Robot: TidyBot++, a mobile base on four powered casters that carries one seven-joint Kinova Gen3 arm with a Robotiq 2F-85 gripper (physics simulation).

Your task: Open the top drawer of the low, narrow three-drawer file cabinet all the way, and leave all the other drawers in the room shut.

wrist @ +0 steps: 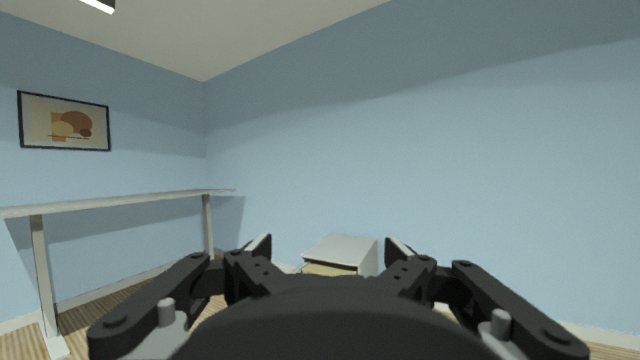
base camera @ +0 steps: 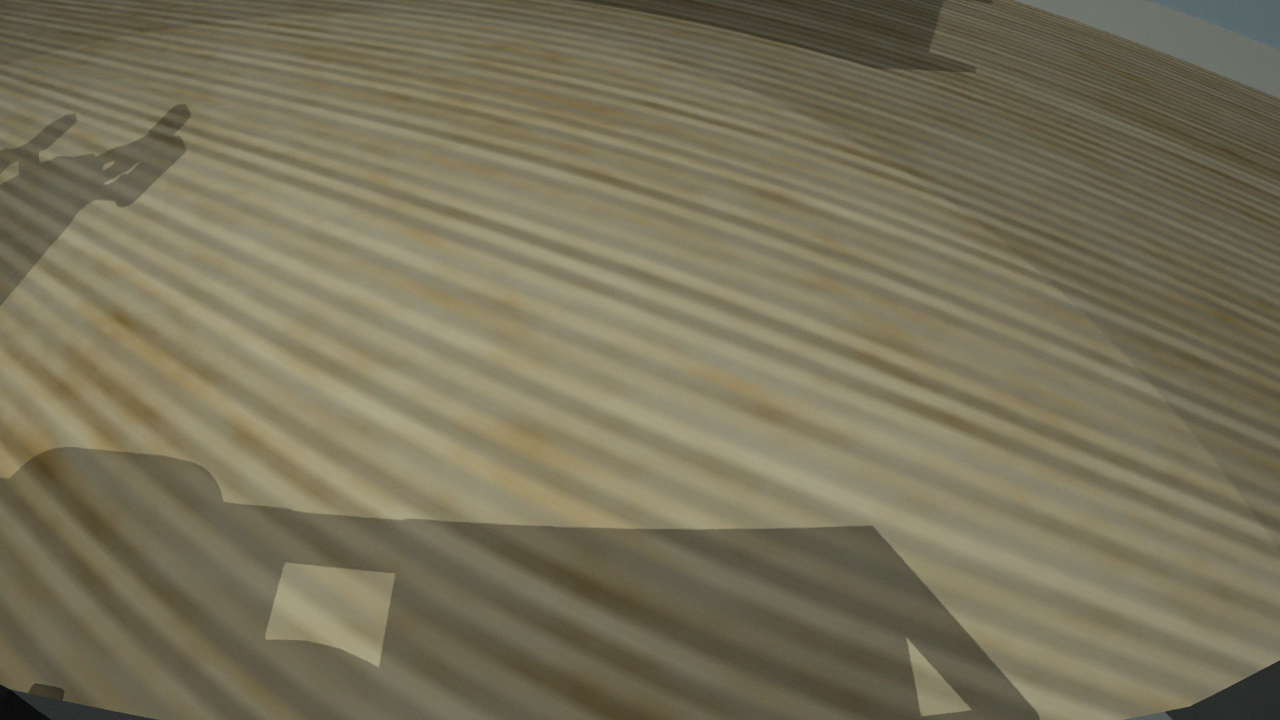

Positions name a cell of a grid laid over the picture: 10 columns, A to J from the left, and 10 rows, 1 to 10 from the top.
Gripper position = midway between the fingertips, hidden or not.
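Observation:
There is a framed picture (wrist: A4) here. I can also see a file cabinet drawer (wrist: E8), and along with it my own gripper (wrist: F7).

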